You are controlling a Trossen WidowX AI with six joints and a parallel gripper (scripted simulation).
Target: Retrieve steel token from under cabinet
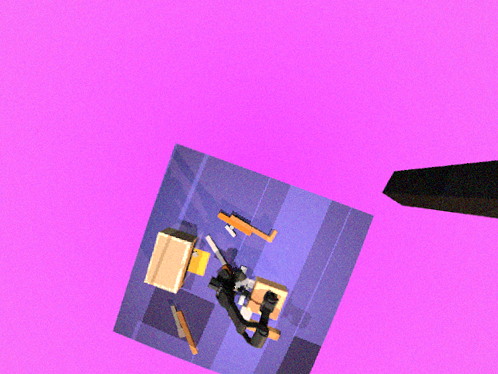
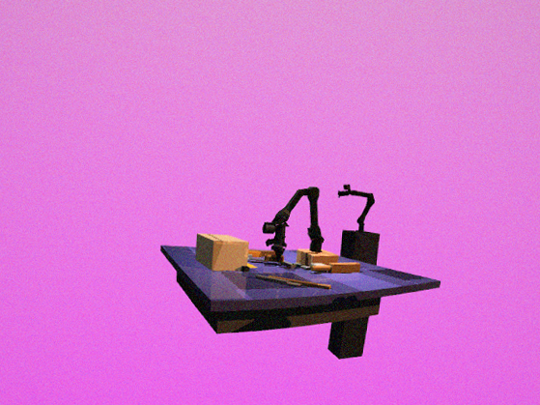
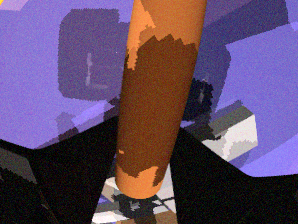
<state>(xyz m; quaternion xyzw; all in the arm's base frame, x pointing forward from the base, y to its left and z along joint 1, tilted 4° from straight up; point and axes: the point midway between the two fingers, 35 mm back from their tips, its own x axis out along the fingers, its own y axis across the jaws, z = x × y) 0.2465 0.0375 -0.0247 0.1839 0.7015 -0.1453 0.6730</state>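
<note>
Right now my gripper tip is 50 mm past the grey bar, 20 mm above it and 10 mm to the left of it. Round my gripper tip: small white piece 230 mm to the right, 140 mm ahead, 20 mm below; orange block 260 mm behind, 200 mm to the left; orange bar 280 mm to the right, 140 mm ahead, 10 mm below.
</note>
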